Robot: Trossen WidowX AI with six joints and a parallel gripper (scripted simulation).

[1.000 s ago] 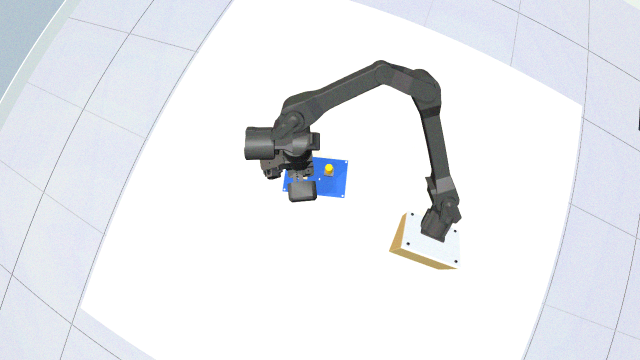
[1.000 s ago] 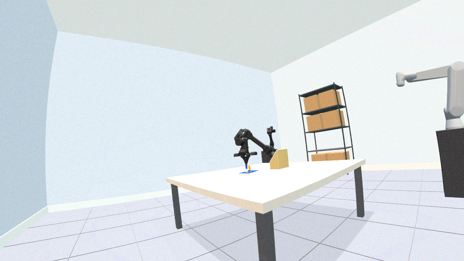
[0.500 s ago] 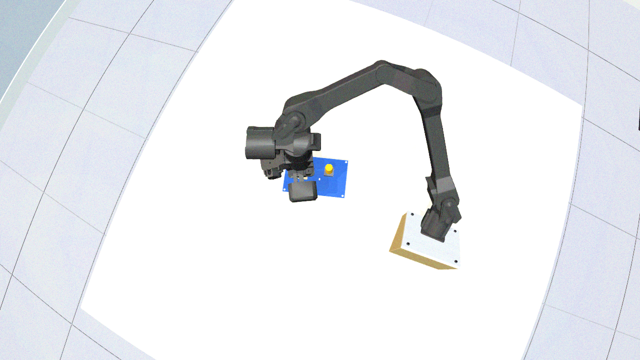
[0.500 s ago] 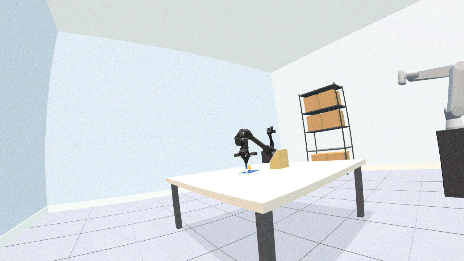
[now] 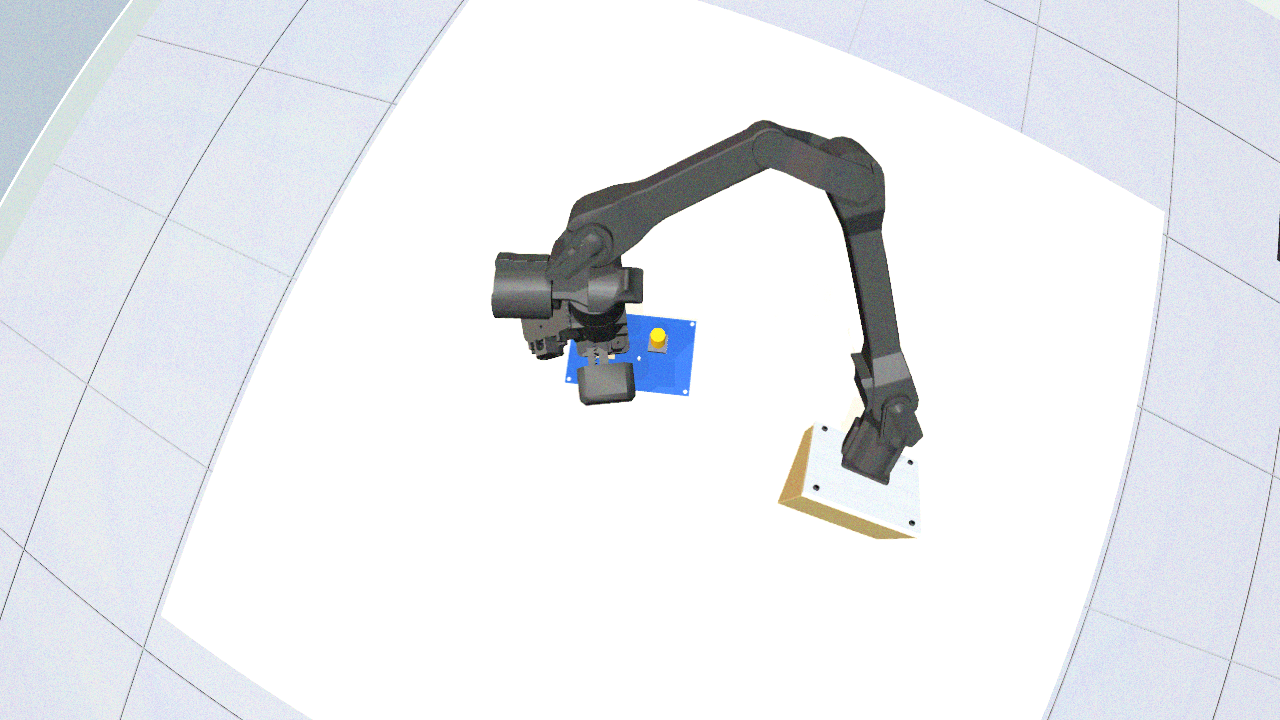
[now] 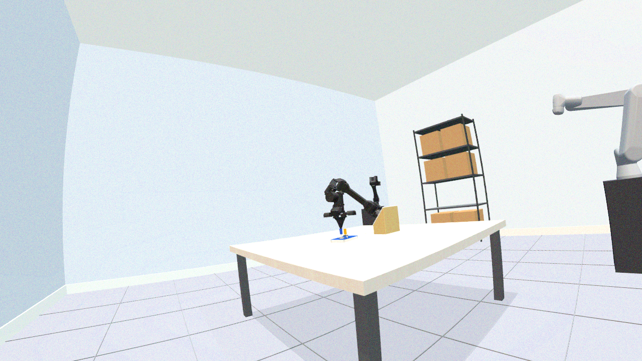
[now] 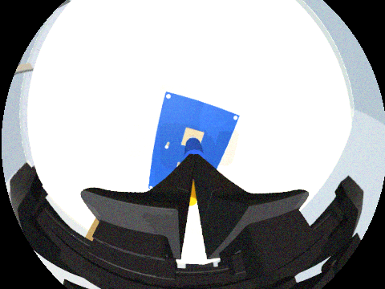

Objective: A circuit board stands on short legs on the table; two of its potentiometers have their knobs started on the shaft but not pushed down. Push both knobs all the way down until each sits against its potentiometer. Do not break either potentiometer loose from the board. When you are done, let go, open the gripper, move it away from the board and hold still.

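My gripper tip is 6 cm past the orange knob, 3 cm to the left of it and 3 cm above it. Round my gripper tip: dark blue knob 2 cm below.
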